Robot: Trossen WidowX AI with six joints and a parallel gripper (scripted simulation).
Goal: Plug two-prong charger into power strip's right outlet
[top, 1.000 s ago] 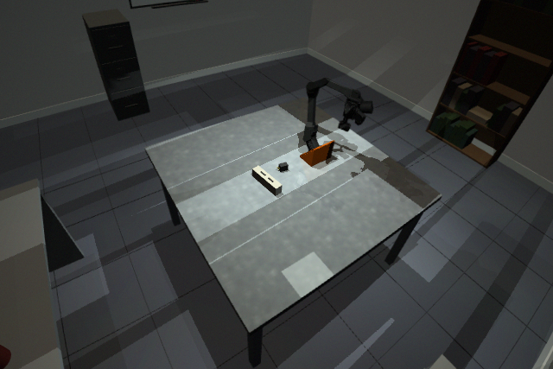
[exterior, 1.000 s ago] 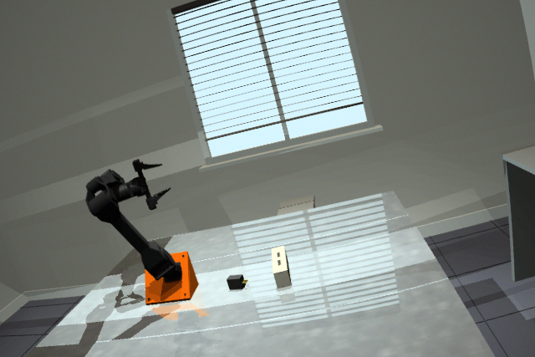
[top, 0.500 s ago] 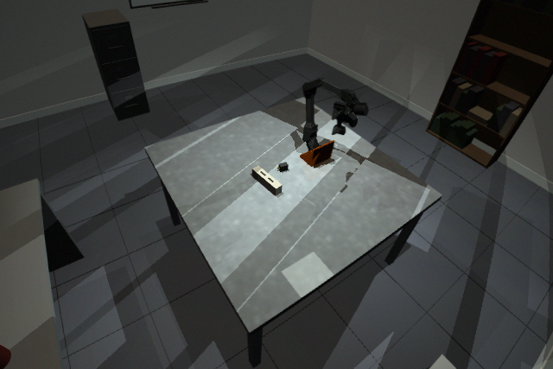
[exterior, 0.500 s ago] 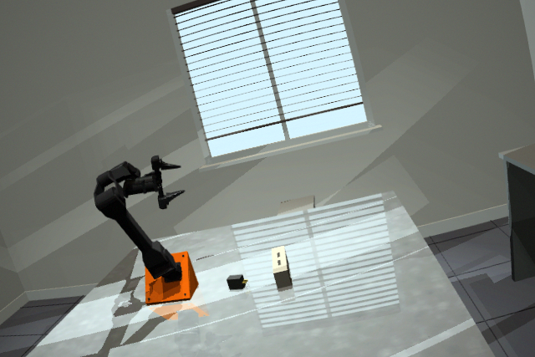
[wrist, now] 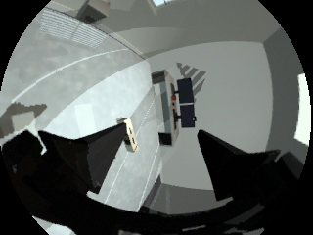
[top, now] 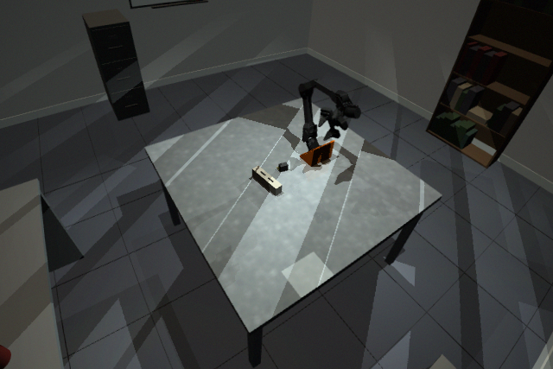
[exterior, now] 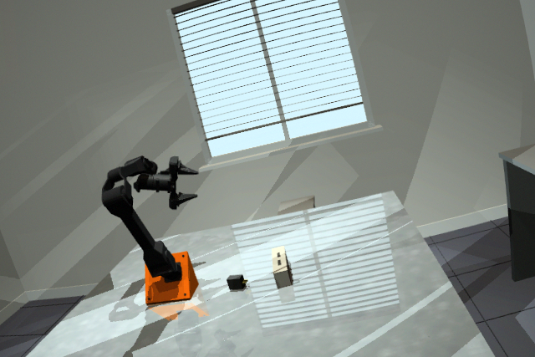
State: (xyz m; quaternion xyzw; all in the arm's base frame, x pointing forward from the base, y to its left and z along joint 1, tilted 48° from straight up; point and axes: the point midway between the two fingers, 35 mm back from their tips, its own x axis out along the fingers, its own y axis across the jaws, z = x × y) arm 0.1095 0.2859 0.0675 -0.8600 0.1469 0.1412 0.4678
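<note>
The dark two-prong charger lies 310 mm below my gripper tip, 180 mm to the right of it and 100 mm ahead of it.
</note>
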